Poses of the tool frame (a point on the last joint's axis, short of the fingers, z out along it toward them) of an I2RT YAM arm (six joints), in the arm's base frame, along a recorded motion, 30 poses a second.
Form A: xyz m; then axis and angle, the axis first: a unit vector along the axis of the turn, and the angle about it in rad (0 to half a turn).
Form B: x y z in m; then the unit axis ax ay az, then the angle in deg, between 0 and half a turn. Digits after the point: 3 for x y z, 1 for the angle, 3 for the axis.
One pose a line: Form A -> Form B
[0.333, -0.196, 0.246, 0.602, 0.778, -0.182, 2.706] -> [0.333, -0.196, 0.246, 0.602, 0.778, -0.182, 155.0]
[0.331, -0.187, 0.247, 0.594, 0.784, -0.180, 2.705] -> [0.331, -0.187, 0.247, 0.594, 0.784, -0.180, 155.0]
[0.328, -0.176, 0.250, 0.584, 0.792, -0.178, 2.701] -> [0.328, -0.176, 0.250, 0.584, 0.792, -0.178, 154.8]
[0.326, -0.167, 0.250, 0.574, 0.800, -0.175, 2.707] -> [0.326, -0.167, 0.250, 0.574, 0.800, -0.175, 155.1]
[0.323, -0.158, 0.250, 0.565, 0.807, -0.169, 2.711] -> [0.323, -0.158, 0.250, 0.565, 0.807, -0.169, 155.3]
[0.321, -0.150, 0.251, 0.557, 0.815, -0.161, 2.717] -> [0.321, -0.150, 0.251, 0.557, 0.815, -0.161, 155.7]
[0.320, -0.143, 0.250, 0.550, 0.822, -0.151, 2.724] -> [0.320, -0.143, 0.250, 0.550, 0.822, -0.151, 156.1]
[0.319, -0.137, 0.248, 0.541, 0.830, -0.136, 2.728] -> [0.319, -0.137, 0.248, 0.541, 0.830, -0.136, 156.3]
